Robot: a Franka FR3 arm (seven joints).
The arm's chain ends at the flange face. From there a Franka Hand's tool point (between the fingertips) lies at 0.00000 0.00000 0.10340 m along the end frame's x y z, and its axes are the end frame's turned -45 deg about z.
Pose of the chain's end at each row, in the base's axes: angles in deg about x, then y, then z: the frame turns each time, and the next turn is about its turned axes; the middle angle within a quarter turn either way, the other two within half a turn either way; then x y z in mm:
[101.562 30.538 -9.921 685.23 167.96 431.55]
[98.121 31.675 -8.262 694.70 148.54 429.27]
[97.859 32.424 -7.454 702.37 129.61 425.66]
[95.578 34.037 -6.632 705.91 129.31 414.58]
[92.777 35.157 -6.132 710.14 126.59 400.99]
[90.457 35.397 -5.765 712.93 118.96 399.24]
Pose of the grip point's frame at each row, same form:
[101.562 30.538 -54.921 737.77 80.71 413.70]
[98.121 31.675 -53.262 749.00 61.42 416.84]
[97.859 32.424 -52.454 757.81 43.15 413.73]
[95.578 34.037 -51.632 763.79 44.03 406.25]
[92.777 35.157 -51.132 769.68 42.15 396.89]
[90.457 35.397 -50.765 772.82 34.68 398.57]

